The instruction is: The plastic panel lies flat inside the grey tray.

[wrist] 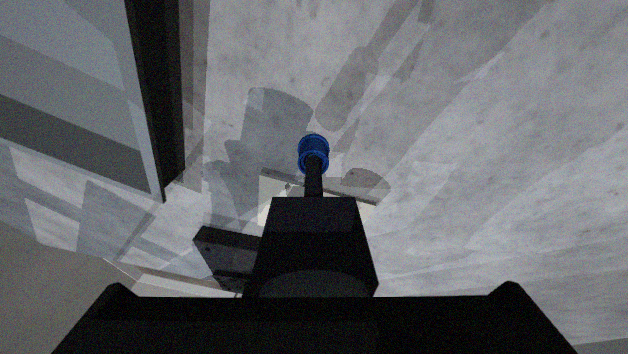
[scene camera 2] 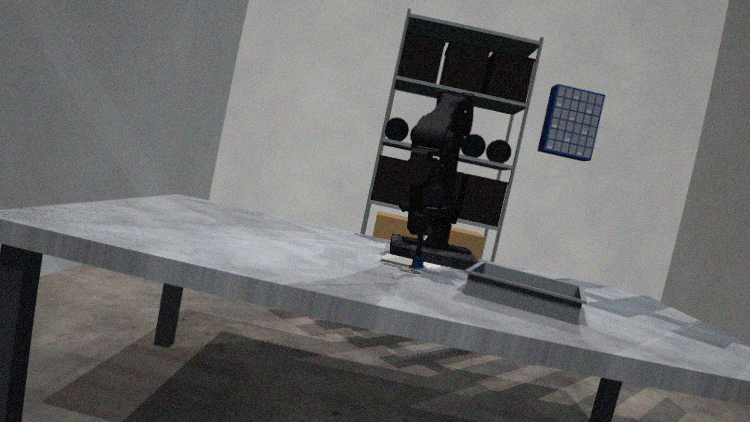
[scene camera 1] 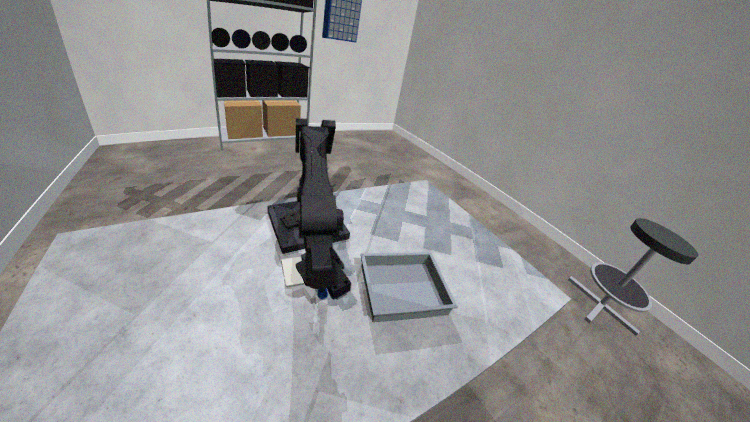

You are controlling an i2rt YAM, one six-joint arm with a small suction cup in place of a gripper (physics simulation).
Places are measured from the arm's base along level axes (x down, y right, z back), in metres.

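Where they show: hand, tool point: (wrist: 313, 148) (scene camera 2: 417, 266) (scene camera 1: 322, 294); arm's base, link origin: (scene camera 2: 436, 247).
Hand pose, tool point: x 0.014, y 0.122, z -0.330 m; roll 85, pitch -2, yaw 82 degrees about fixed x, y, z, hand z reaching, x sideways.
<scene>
Each offset is from my tool point to the top centre of the thing.
The cream plastic panel @[dy -0.012, dx +0.011, dz +0.118 m] (scene camera 1: 291, 271) (scene camera 2: 389, 260) (wrist: 265, 212) lies flat on the table close in front of the arm's base, partly hidden by the arm. My gripper (scene camera 1: 322, 293) (scene camera 2: 417, 261) (wrist: 313, 150), a blue suction cup on a black stem, points down and is low beside the panel's front edge. It is open, with nothing seen hanging from it. Whether the cup touches the panel or table I cannot tell. The grey tray @[dy -0.226, dx -0.034, dz -0.098 m] (scene camera 1: 414, 316) (scene camera 2: 524, 299) (wrist: 167, 100) stands on the table to the right of the panel in scene camera 1, and its inside shows no panel.
The black arm base (scene camera 1: 285, 233) (scene camera 2: 451, 257) (wrist: 227, 252) stands just behind the panel. The tray's raised walls stand near the cup's side. A black stool (scene camera 1: 663, 241) stands on the floor at the right, and a shelf rack (scene camera 1: 219, 120) (scene camera 2: 389, 104) stands behind the table.
</scene>
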